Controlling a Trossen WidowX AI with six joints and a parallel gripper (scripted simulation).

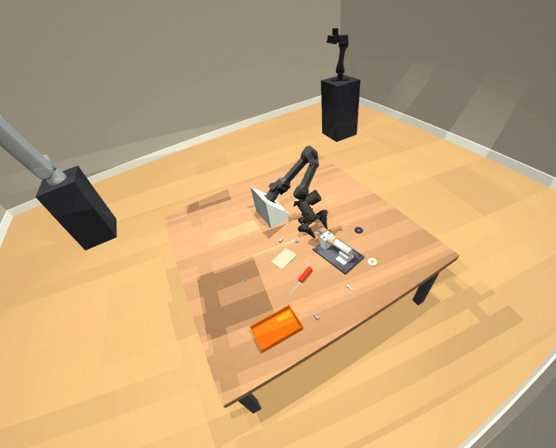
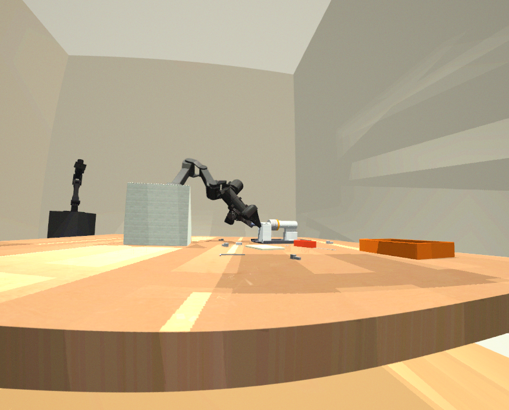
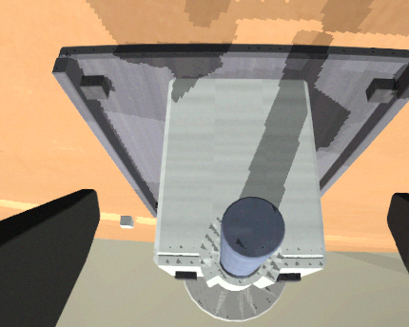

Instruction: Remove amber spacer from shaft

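Right now the dark shaft is 6 cm ahead of my gripper tip, 1 cm to the left of it and 1 cm above it. From my gripper tip the other things lie so: beige card: 23 cm to the right, 6 cm below, 1 cm behind; then black washer: 22 cm to the left, 6 cm below, 4 cm ahead; then amber spacer: 9 cm ahead, 2 cm to the left, 1 cm above.
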